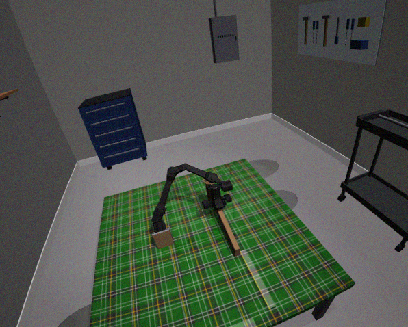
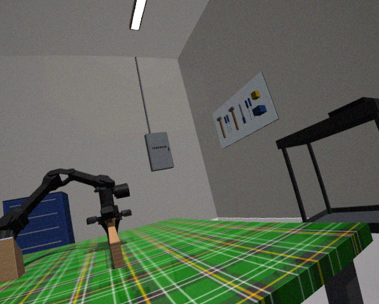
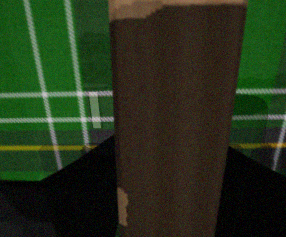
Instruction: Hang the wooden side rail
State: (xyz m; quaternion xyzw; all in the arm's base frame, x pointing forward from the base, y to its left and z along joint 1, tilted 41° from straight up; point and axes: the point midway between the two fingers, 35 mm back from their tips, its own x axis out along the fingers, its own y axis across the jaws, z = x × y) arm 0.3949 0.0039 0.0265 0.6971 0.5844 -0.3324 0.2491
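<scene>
The headboard post lies 2 cm ahead of my gripper tip, 13 cm to the left of it and 4 cm above it.
</scene>
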